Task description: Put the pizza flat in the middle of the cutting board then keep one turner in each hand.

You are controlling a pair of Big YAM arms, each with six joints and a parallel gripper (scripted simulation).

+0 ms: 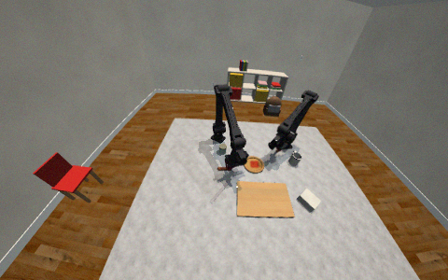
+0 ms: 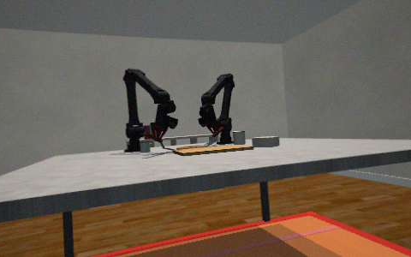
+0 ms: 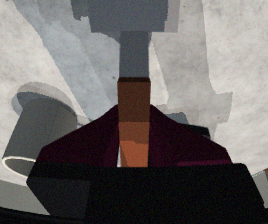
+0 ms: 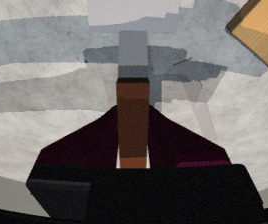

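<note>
My right hand is 12 cm past the pizza, 20 cm to the right of it and 7 cm above it. The rest, counted from my right hand: wooden cutting board: 16 cm ahead, 26 cm to the left, 7 cm below; then cup: 23 cm behind, 6 cm to the right, 4 cm below.
</note>
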